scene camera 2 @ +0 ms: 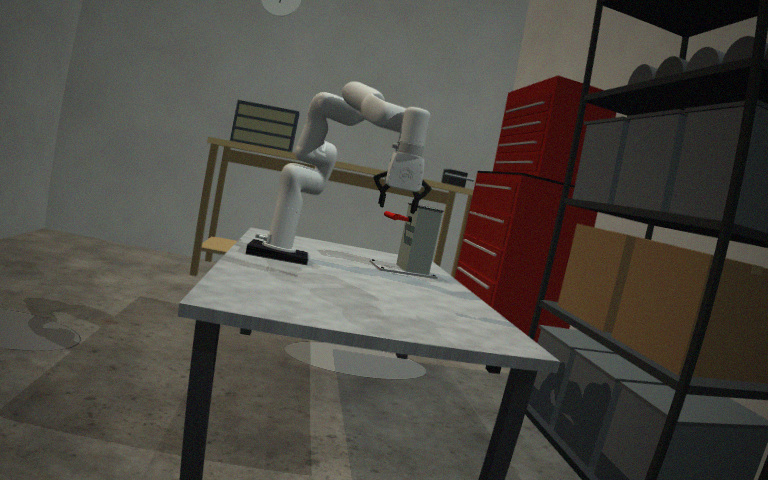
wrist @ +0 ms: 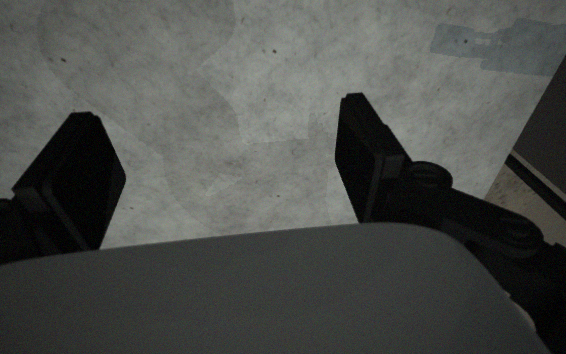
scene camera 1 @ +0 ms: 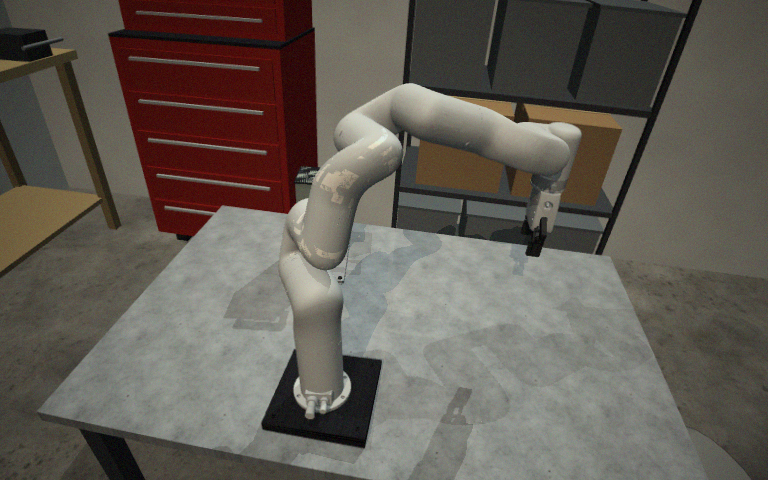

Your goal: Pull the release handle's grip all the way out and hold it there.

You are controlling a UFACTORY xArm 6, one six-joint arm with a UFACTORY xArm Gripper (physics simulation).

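Observation:
The release handle's red grip [scene camera 2: 394, 215] sticks out from the upper part of a grey-green upright housing [scene camera 2: 421, 243]. How far it is pulled out is hard to judge. In scene camera 1 the arm hides the grip and most of the housing [scene camera 1: 306, 191]; a corner of its base plate [scene camera 1: 340, 278] shows. My gripper [scene camera 1: 535, 242] [scene camera 2: 398, 204] [wrist: 228, 136] is open and empty, pointing down above the table. In scene camera 2 it appears just above the grip, but scene camera 1 shows it well to the right of the housing. The grip does not show in the wrist view.
The arm's black base [scene camera 1: 362, 396] [scene camera 2: 276, 254] stands on the grey table [scene camera 1: 186, 362] [scene camera 2: 368, 333]. A red tool cabinet [scene camera 1: 218, 130] [scene camera 2: 498, 237] and a shelf rack [scene camera 1: 672, 73] [scene camera 2: 702, 316] stand beyond the table. A wooden workbench [scene camera 1: 84, 141] [scene camera 2: 212, 186] stands farther off.

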